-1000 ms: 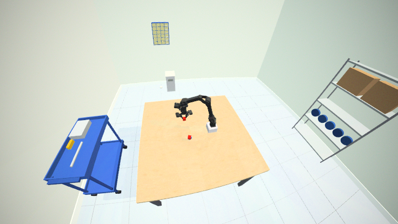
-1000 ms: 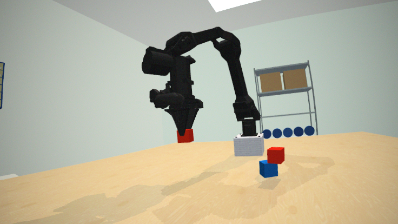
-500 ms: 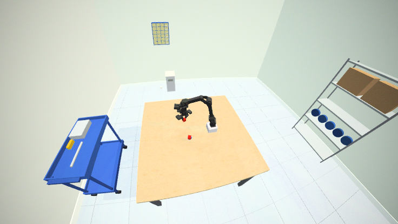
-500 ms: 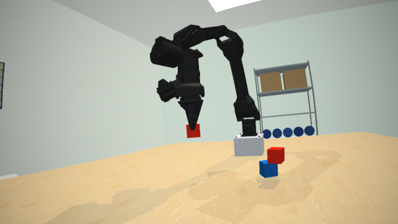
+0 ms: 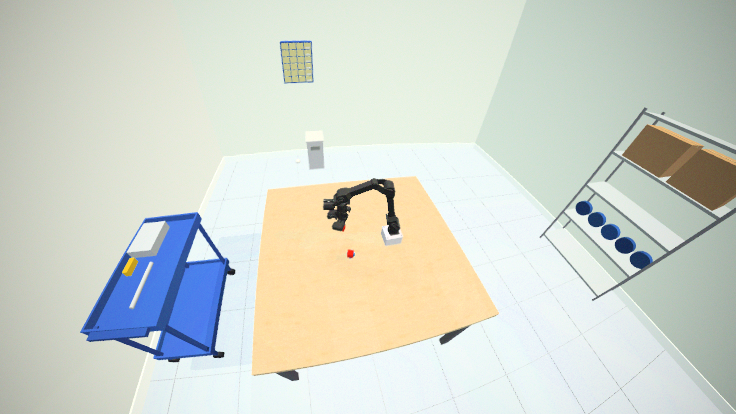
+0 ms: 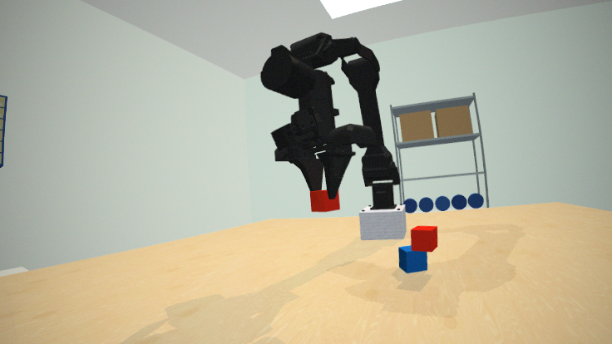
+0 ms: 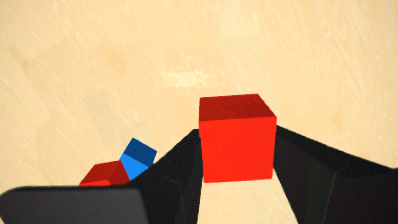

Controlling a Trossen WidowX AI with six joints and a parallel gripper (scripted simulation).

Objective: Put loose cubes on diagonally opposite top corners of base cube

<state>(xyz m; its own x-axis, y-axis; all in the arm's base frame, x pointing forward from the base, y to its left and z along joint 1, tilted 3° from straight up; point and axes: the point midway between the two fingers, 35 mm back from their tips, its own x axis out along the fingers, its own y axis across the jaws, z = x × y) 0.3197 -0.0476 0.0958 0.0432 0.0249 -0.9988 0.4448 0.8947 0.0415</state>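
Now: the blue base cube 30 mm behind my gripper tip, 130 mm to the left of it and 110 mm below it.
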